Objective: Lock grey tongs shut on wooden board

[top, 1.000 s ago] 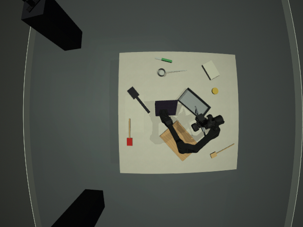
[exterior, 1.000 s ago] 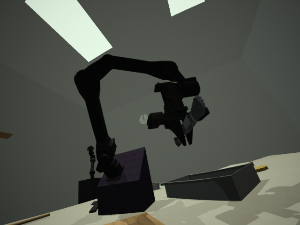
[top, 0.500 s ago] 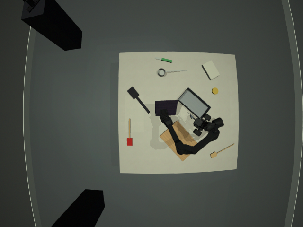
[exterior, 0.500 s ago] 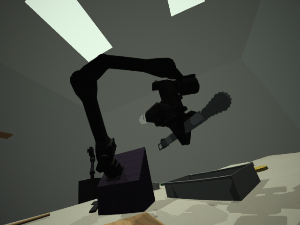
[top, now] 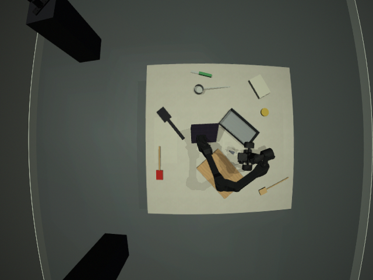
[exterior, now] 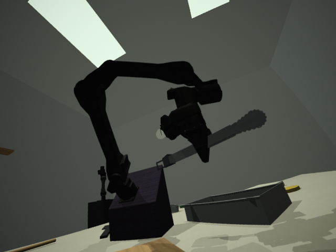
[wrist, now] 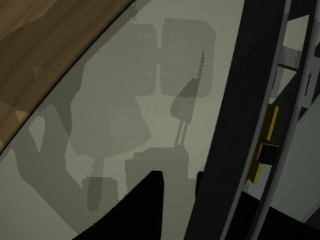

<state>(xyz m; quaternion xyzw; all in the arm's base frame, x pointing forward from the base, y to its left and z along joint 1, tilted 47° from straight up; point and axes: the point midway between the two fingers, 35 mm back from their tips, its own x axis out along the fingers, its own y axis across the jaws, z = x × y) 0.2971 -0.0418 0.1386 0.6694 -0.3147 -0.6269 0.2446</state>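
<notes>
The yellow lock piece lies 4 cm above my gripper tip, 3 cm behind it and 1 cm to the left of it. The rest, counted from my gripper tip: dark roasting tin: 21 cm to the left, 13 cm below, 3 cm ahead; then wooden board: 17 cm to the right, 15 cm below, 12 cm behind; then yellow disc: 34 cm to the left, 27 cm ahead, 15 cm below.
</notes>
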